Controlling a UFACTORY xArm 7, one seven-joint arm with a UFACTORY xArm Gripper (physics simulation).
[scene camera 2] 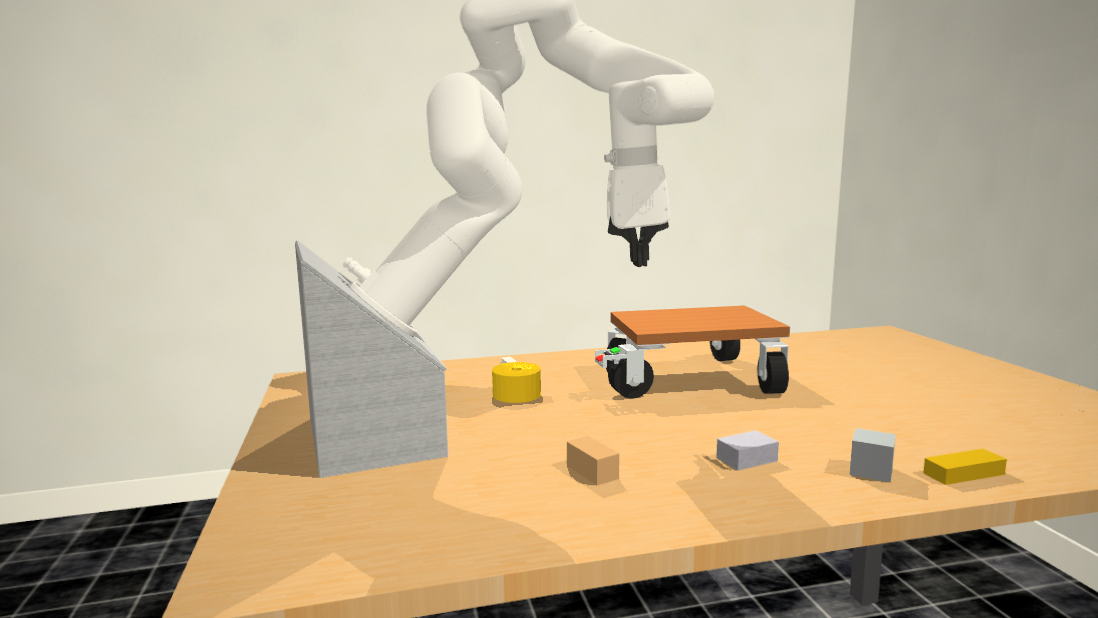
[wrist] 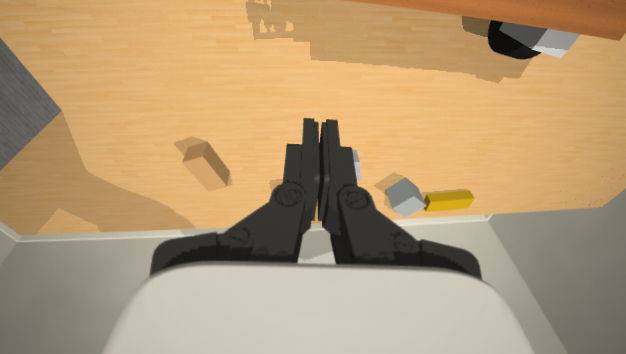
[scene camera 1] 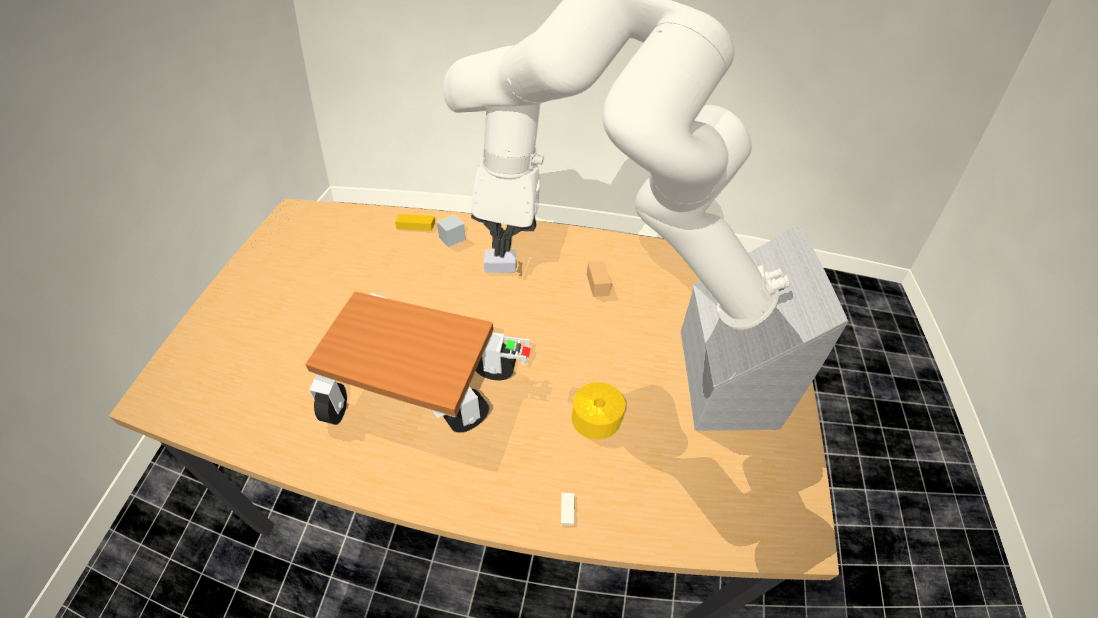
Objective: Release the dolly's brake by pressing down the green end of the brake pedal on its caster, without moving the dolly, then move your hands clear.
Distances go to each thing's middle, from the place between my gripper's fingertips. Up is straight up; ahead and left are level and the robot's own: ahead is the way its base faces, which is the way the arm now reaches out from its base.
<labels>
Now: the pedal caster (scene camera 2: 635, 354) 6 cm to the left of my hand and 21 cm below it. Also, from my hand: lavender block (scene camera 2: 750, 449) 11 cm ahead, 25 cm to the right, 24 cm below; then dolly (scene camera 1: 426, 357) 12 cm ahead, 13 cm to the left, 20 cm below; then yellow cylinder (scene camera 1: 598, 408) 21 cm behind, 10 cm to the left, 23 cm below.
</labels>
